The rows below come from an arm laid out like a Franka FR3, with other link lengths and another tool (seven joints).
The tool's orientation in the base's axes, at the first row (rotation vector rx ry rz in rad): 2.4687, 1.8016, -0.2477
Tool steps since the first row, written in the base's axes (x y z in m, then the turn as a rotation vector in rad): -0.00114, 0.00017, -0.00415, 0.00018, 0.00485, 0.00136; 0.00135, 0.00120, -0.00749, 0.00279, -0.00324, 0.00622; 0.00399, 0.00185, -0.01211, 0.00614, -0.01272, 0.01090; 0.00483, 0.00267, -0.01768, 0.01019, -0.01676, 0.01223
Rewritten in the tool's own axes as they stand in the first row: 0.00054, -0.00099, 0.00416, 0.00437, -0.00137, -0.00211; 0.00283, 0.00117, 0.00707, -0.00329, 0.00344, -0.00586; 0.00503, 0.00364, 0.01129, -0.01201, 0.00938, -0.00928; 0.00702, 0.00438, 0.01657, -0.01483, 0.01443, -0.01030
